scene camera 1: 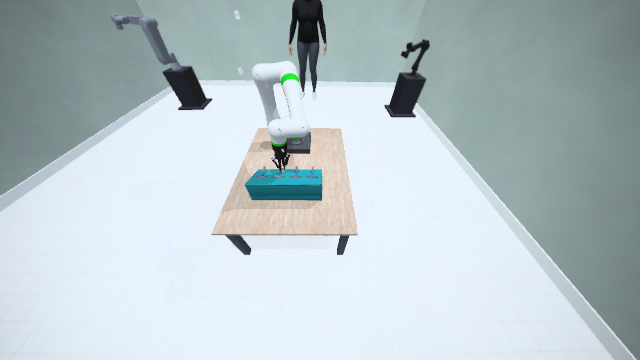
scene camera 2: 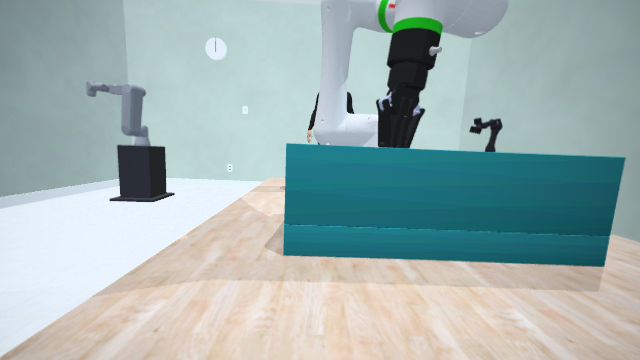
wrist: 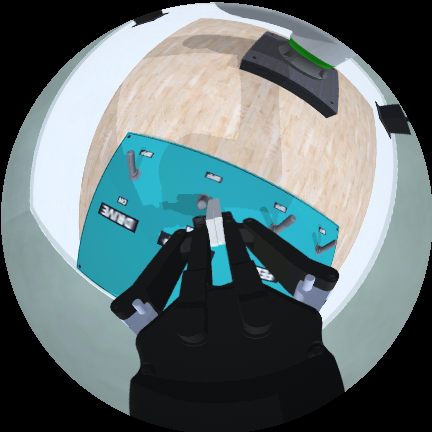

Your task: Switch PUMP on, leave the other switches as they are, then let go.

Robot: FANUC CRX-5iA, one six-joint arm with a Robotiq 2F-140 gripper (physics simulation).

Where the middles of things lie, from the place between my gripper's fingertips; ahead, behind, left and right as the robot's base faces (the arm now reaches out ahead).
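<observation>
I can see the teal switch box (scene camera 2: 340, 201), and it sits 4 cm to the left of my hand, 6 cm ahead of it and 2 cm below it.
</observation>
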